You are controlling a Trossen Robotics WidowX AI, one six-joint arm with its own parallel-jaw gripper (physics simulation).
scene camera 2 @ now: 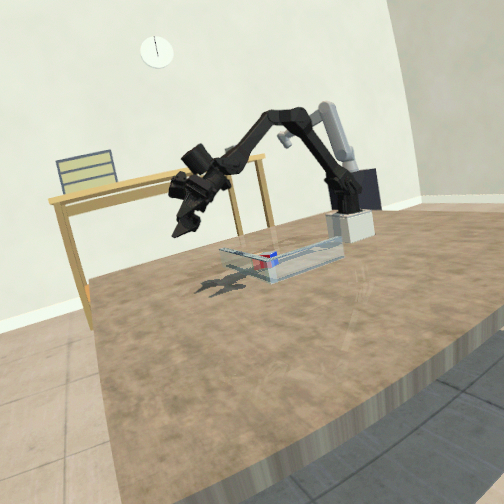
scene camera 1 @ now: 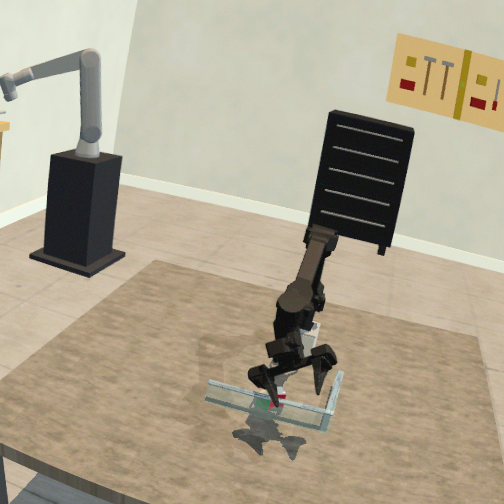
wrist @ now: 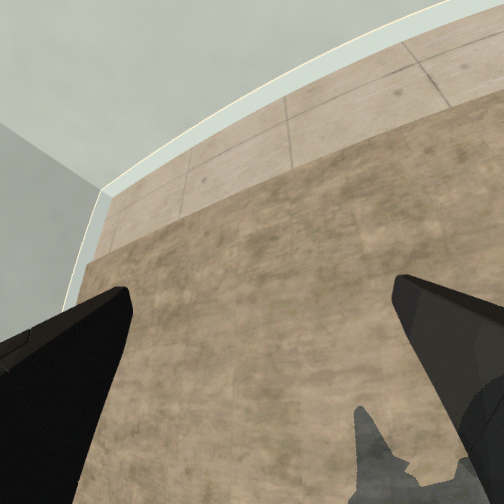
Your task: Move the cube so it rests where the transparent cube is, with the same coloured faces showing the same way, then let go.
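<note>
A small cube (scene camera 1: 274, 403) with red, white and green faces sits on the table inside the corner of a glass L-shaped wall (scene camera 1: 300, 405). In the second scene view the cube (scene camera 2: 266, 260) shows red and blue. My gripper (scene camera 1: 293, 378) is open and empty, raised above the table just over and beside the cube, fingers spread wide. It also shows in the second scene view (scene camera 2: 190, 216), well above the table. The wrist view shows only the two finger tips (wrist: 260, 370) over bare table; the cube is out of that view. I cannot make out the transparent cube apart from the real one.
A black shelf unit (scene camera 1: 360, 182) stands behind the table. A second grey arm on a black pedestal (scene camera 1: 78, 205) stands at the far left. A wooden table (scene camera 2: 150, 190) is in the background. My gripper's shadow (scene camera 2: 225, 287) falls on the table.
</note>
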